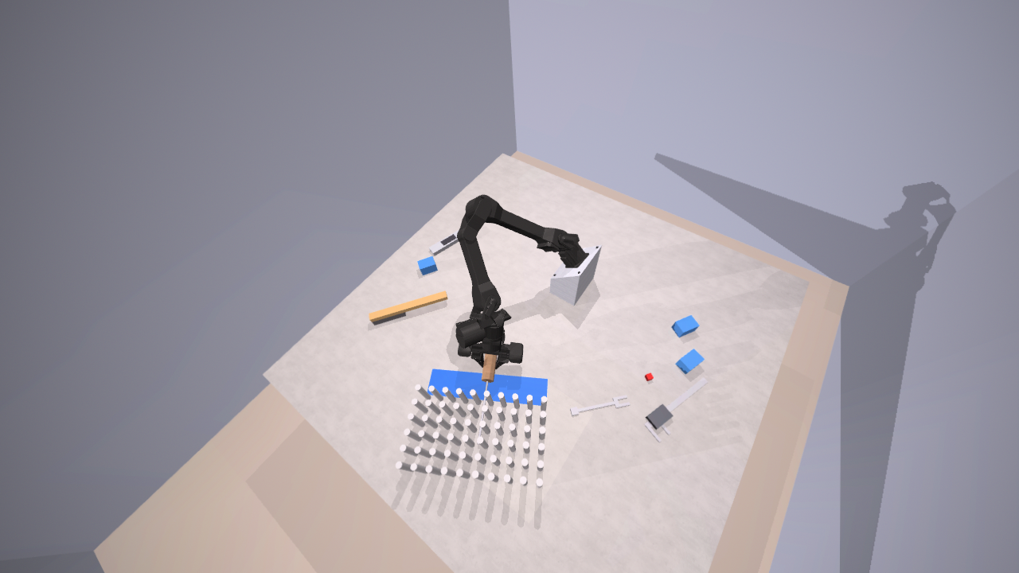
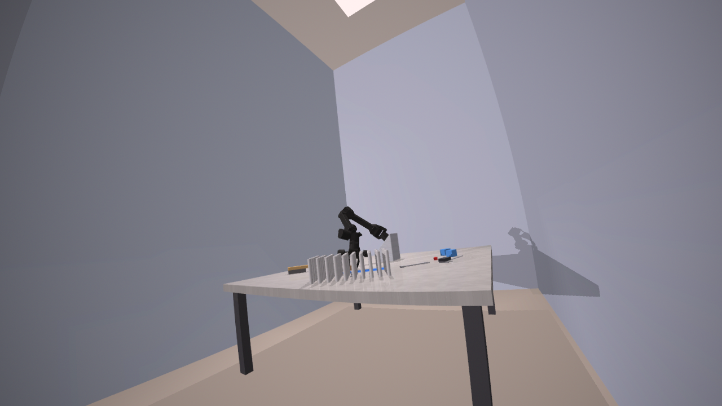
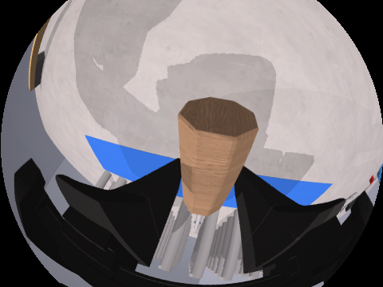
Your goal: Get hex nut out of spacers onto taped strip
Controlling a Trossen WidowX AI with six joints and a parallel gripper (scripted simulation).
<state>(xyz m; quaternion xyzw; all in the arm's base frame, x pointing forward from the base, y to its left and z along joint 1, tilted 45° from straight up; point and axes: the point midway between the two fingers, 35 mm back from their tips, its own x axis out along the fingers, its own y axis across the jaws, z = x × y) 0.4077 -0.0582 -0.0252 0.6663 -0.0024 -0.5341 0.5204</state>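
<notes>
Now: the blue taped strip 5 cm ahead of my gripper tip, 3 cm to the left of it and 1 cm below it. Round my gripper tip: fork-ended tool (12 cm behind, 32 cm to the left, 1 cm below); red cube (28 cm behind, 38 cm to the left, 1 cm below).
</notes>
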